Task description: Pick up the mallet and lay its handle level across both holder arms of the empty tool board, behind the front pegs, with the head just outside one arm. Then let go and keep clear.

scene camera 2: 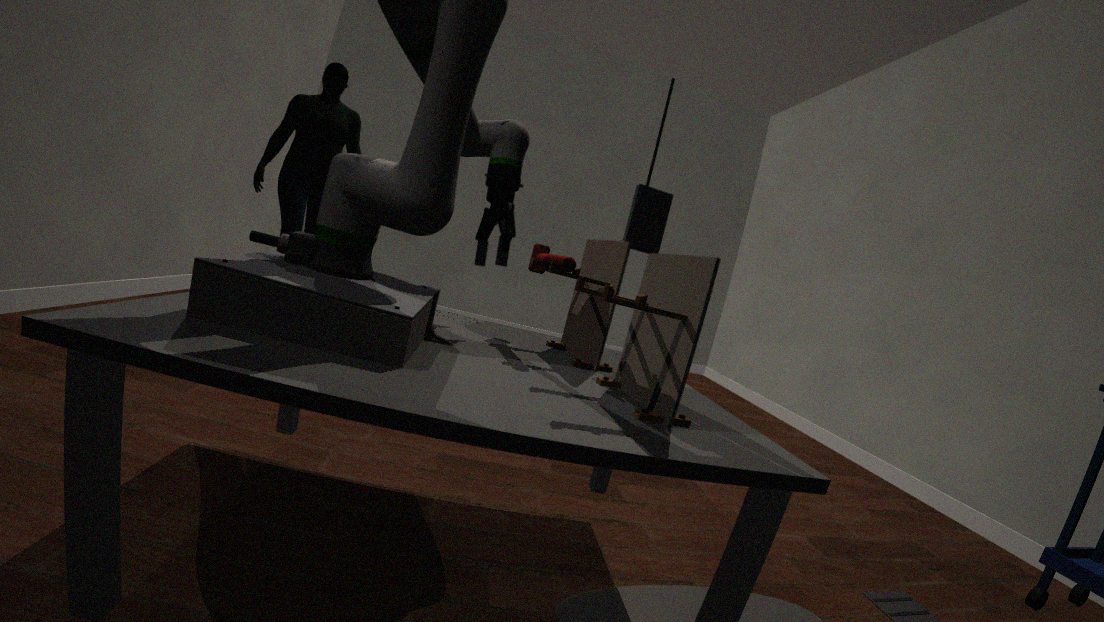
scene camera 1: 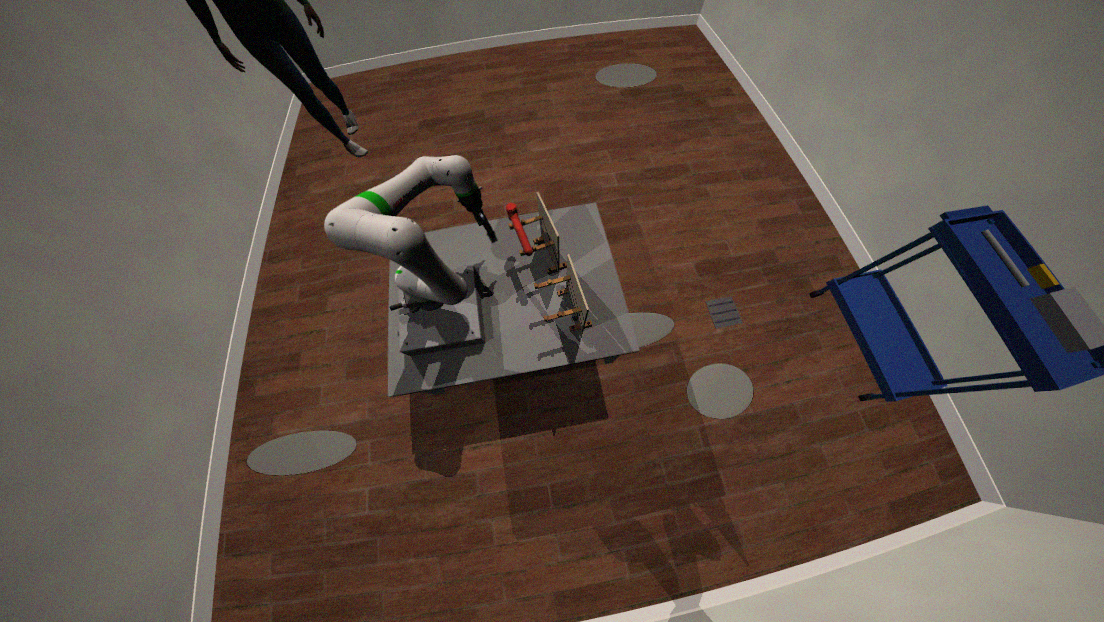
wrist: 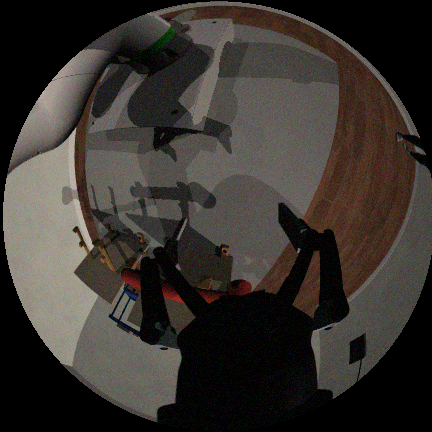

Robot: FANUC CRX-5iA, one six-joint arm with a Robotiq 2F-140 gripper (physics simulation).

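Pixels of known places: gripper, fingertip midpoint: (scene camera 2: 489, 265) (wrist: 233, 219); arm's base, link origin: (scene camera 2: 338, 270) (wrist: 160, 51).
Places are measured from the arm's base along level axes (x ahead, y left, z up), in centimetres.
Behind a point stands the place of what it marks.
The red mallet (scene camera 1: 519, 230) @(y 9.5, x 49.3, z 15.1 cm) (scene camera 2: 560, 263) @(y -1.1, x 48.2, z 13.1 cm) (wrist: 132, 276) @(y 1.0, x 48.2, z 14.0 cm) lies across the holder arms of the far tool board (scene camera 1: 547, 220) @(y 7.8, x 62.2, z 18.3 cm) (scene camera 2: 606, 258) @(y 5.5, x 62.3, z 17.6 cm), its head (scene camera 1: 511, 208) @(y 20.8, x 49.1, z 17.3 cm) (scene camera 2: 538, 258) @(y 16.8, x 47.5, z 13.3 cm) (wrist: 240, 287) @(y 21.9, x 46.8, z 11.4 cm) at the far end. The near tool board (scene camera 1: 578, 292) @(y -28.3, x 63.1, z 15.8 cm) (scene camera 2: 681, 282) @(y -29.0, x 63.1, z 15.0 cm) (wrist: 94, 278) @(y -24.8, x 63.3, z 15.6 cm) stands upright with two bare holder arms (scene camera 1: 553, 282) @(y -17.6, x 55.9, z 9.3 cm) (scene camera 1: 562, 315) @(y -33.2, x 54.5, z 9.1 cm). My gripper (scene camera 1: 492, 239) @(y 18.7, x 35.2, z 8.1 cm) (scene camera 2: 491, 265) @(y 18.7, x 35.2, z 8.1 cm) (wrist: 233, 219) @(y 18.7, x 35.2, z 8.1 cm) is open and empty, pointing down on the robot's side of the mallet, apart from it. In the wrist view, a finger hides part of the handle.
Both boards and the robot's base (scene camera 1: 440, 328) @(y -17.2, x 0.8, z -0.8 cm) (scene camera 2: 309, 312) @(y -25.0, x 1.0, z -4.7 cm) stand on the grey table (scene camera 1: 409, 374) @(y -30.5, x -21.4, z -10.3 cm) (scene camera 2: 478, 394) @(y -34.2, x 29.4, z -10.3 cm). A person (scene camera 1: 278, 54) (scene camera 2: 320, 139) stands beyond the table. A blue cart (scene camera 1: 888, 332) stands off to the right in the first scene view.
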